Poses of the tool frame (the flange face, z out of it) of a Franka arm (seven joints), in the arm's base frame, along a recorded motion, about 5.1 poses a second.
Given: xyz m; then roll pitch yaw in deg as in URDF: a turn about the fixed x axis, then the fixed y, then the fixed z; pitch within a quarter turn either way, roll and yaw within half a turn.
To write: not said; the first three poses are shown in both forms.
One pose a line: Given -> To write
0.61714, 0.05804, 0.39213, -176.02, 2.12, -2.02 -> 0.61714, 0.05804, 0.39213, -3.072, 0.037, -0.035
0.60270, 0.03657, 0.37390, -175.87, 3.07, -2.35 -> 0.60270, 0.03657, 0.37390, -3.070, 0.054, -0.041
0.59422, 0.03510, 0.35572, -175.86, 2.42, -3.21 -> 0.59422, 0.03510, 0.35572, -3.069, 0.042, -0.056
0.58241, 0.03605, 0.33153, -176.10, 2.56, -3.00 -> 0.58241, 0.03605, 0.33153, -3.074, 0.045, -0.052
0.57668, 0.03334, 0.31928, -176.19, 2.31, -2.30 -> 0.57668, 0.03334, 0.31928, -3.075, 0.040, -0.040
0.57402, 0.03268, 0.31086, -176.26, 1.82, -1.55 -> 0.57402, 0.03268, 0.31086, -3.076, 0.032, -0.027
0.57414, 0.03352, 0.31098, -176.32, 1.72, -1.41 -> 0.57414, 0.03352, 0.31098, -3.077, 0.030, -0.025
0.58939, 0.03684, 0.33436, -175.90, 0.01, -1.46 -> 0.58939, 0.03684, 0.33436, -3.070, 0.000, -0.025
